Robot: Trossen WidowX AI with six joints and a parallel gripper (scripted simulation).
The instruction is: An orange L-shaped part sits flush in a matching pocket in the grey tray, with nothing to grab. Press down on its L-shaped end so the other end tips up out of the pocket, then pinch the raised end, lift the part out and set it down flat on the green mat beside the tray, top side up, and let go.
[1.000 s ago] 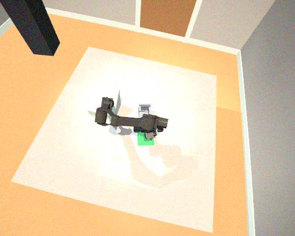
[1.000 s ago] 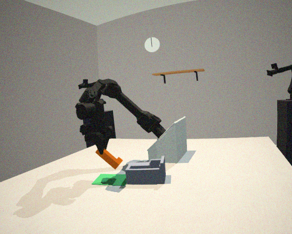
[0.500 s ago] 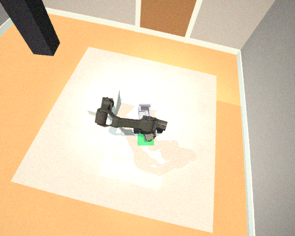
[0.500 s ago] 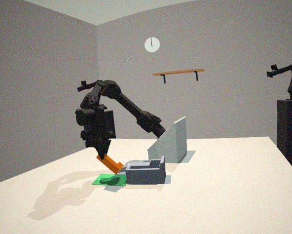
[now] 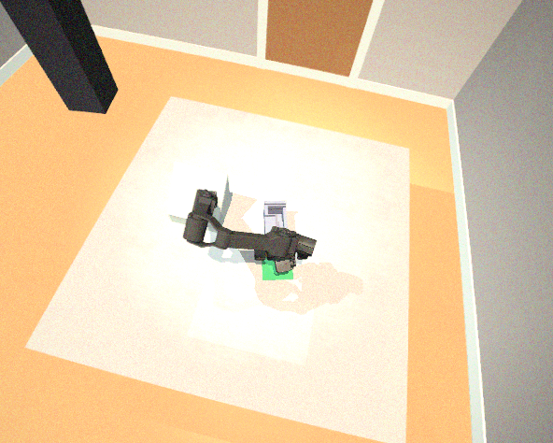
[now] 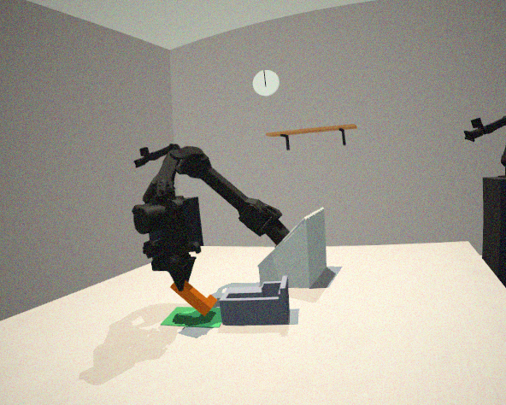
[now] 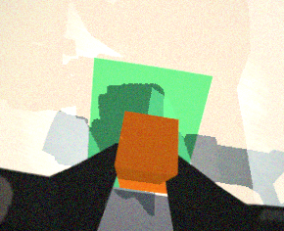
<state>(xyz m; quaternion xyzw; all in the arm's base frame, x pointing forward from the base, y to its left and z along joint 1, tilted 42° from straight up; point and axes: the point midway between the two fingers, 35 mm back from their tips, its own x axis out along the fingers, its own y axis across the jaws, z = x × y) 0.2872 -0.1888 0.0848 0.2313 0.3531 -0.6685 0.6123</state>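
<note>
Now: gripper tip 30 mm to the right of the orange L-shaped part, 30 mm above it and 20 mm past it. Also, from my gripper tip: green mat: 90 mm below, 20 mm to the left.
</note>
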